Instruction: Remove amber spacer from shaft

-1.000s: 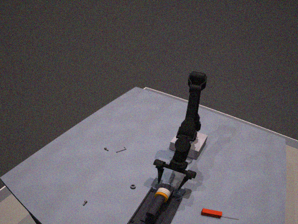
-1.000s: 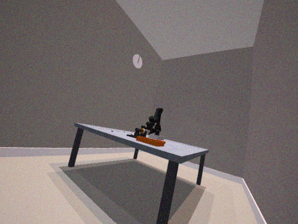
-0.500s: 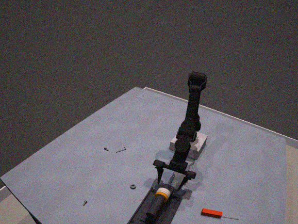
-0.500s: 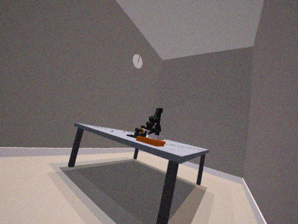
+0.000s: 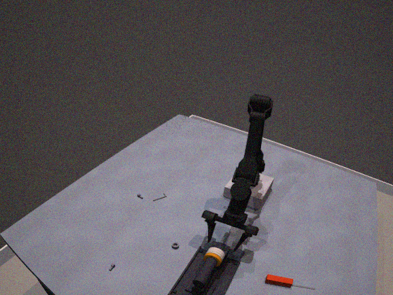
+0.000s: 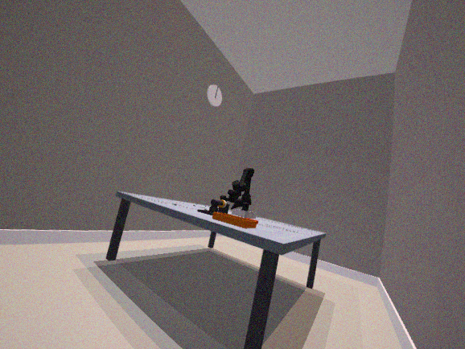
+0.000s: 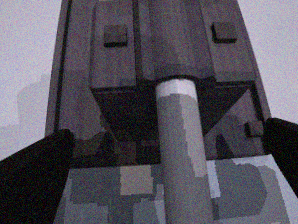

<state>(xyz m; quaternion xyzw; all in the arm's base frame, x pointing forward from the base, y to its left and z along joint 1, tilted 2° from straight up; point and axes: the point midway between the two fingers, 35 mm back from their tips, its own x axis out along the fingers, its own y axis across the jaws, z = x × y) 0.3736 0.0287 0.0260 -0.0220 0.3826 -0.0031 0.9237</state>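
The pale grey shaft is 40 mm ahead of my gripper tip and 30 mm above it. The rest, counted from my gripper tip: thin hex key 320 mm to the right, 170 mm behind, 50 mm below; red-handled screwdriver 270 mm to the left, 50 mm below, 20 mm ahead.
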